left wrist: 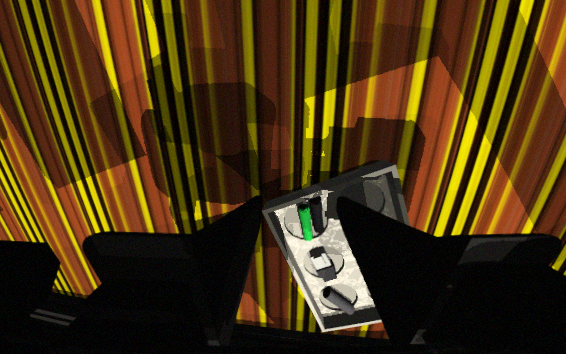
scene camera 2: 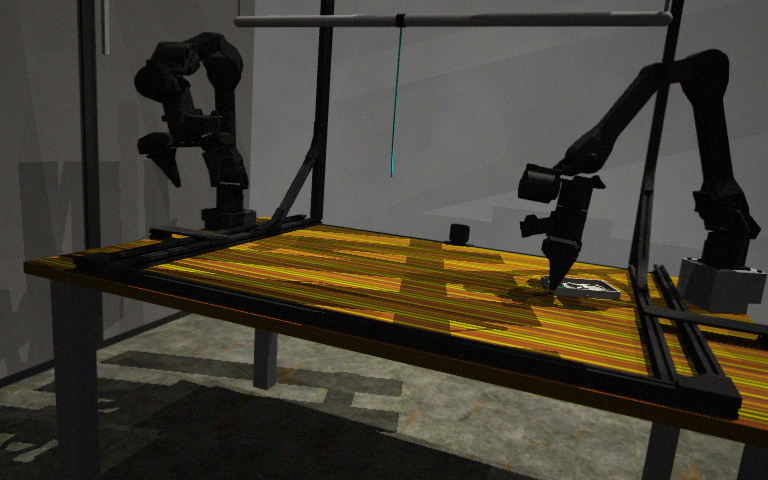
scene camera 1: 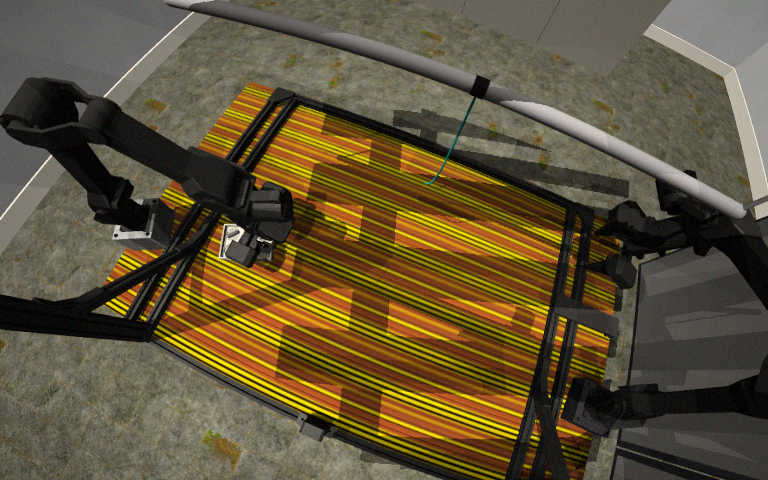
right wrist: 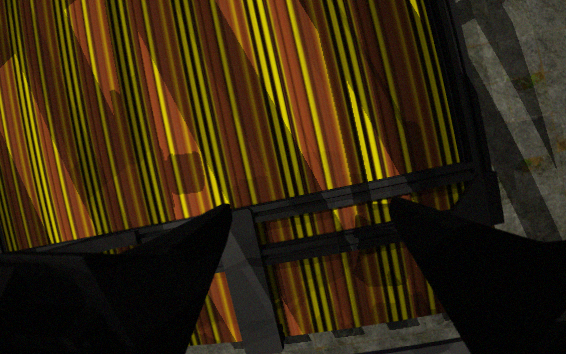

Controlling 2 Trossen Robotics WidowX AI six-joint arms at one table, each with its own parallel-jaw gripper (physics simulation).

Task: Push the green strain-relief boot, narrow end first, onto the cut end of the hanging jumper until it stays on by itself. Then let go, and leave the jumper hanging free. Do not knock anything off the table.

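Frame: origin at the left arm's base, x ahead, y left, z up, level; metres.
Seen in the pictures: left gripper, fingertip midpoint: (left wrist: 299,202) (scene camera 2: 553,288); right gripper, fingertip midpoint: (scene camera 2: 198,185) (scene camera 1: 590,250) (right wrist: 309,208); left arm's base, link origin: (scene camera 2: 723,265) (scene camera 1: 135,218); right arm's base, link origin: (scene camera 2: 229,210) (scene camera 1: 597,408).
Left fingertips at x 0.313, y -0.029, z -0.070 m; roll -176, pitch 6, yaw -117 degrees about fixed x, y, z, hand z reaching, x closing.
Offsets run from my left fingertips to a thing's top centre. "spot": to the spot under its first point.
The green boot @[dz +0.004, dx -0.017, dy +0.003 m] (left wrist: 305,220) lies in a round recess at one corner of the pale tray @[dz +0.008, dx -0.058, dy -0.015 m] (left wrist: 294,272) (scene camera 1: 221,243) (scene camera 2: 600,294), beside a dark piece. Which end is narrow is unclear. My left gripper (left wrist: 299,202) (scene camera 2: 553,288) is low at the tray, its fingers on either side of the boot and dark piece with gaps visible; it is open, partly narrowed. The teal jumper @[spot: dz +0.374, dx +0.330, dy -0.024 m] (scene camera 1: 456,138) (scene camera 2: 395,101) hangs from a clip, its lower end free and slightly curved in scene camera 1. My right gripper (right wrist: 309,208) is open and empty, high over the table's side far from the tray.
The tray also holds a white-and-black connector @[dz +0.005, dx -0.056, dy +0.005 m] (left wrist: 321,261) and a grey tube @[dz +0.004, dx -0.097, dy +0.008 m] (left wrist: 340,302). A grey overhead bar @[spot: dz +0.467, dx +0.196, dy +0.032 m] (scene camera 1: 351,45) (scene camera 2: 509,20) carries the jumper. Black frame rails edge the table, and a small black box @[spot: dz +0.048, dx +0.094, dy -0.414 m] (scene camera 1: 311,427) (scene camera 2: 459,233) sits at one edge.
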